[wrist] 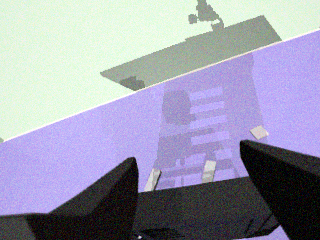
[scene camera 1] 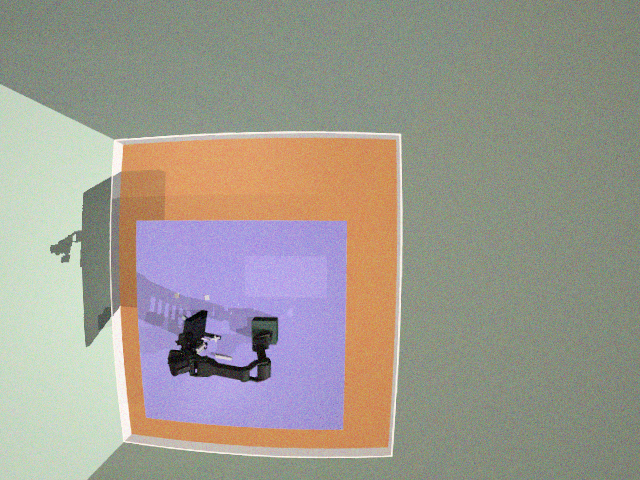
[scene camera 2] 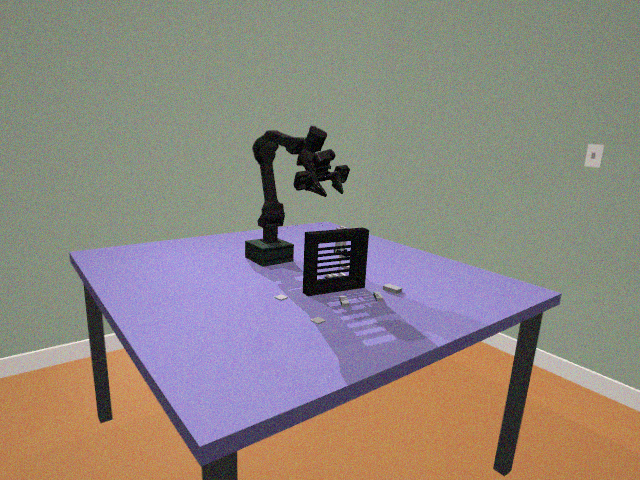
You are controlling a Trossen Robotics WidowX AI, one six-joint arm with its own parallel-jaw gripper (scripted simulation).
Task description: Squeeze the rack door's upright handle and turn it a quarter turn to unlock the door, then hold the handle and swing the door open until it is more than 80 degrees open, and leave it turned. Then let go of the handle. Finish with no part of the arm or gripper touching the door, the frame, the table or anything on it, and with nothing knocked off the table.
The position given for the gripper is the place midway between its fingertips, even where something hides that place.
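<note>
Gripper [scene camera 2: 334,194] open, holding nothing; wrist view too [wrist: 188,156]. Black rack frame [scene camera 2: 361,234], also at [scene camera 1: 191,320].
</note>
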